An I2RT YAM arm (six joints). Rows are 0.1 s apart.
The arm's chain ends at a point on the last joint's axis. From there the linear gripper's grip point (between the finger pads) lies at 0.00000 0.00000 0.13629 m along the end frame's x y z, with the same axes.
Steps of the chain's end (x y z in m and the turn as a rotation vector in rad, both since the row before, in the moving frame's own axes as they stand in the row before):
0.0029, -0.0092, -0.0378, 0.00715, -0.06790, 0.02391
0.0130, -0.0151, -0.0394, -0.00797, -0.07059, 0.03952
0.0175, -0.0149, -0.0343, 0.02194, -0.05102, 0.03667
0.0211, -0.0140, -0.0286, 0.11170, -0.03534, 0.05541
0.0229, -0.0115, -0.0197, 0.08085, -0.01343, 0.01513
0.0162, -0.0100, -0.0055, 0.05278, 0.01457, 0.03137
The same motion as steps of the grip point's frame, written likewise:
-0.0063, -0.0103, -0.0381, 0.00715, -0.06790, 0.02391
0.0034, -0.0142, -0.0397, -0.00797, -0.07059, 0.03952
0.0106, -0.0180, -0.0345, 0.02194, -0.05102, 0.03667
0.0167, -0.0293, -0.0295, 0.11170, -0.03534, 0.05541
0.0212, -0.0225, -0.0202, 0.08085, -0.01343, 0.01513
0.0183, -0.0172, -0.0057, 0.05278, 0.01457, 0.03137

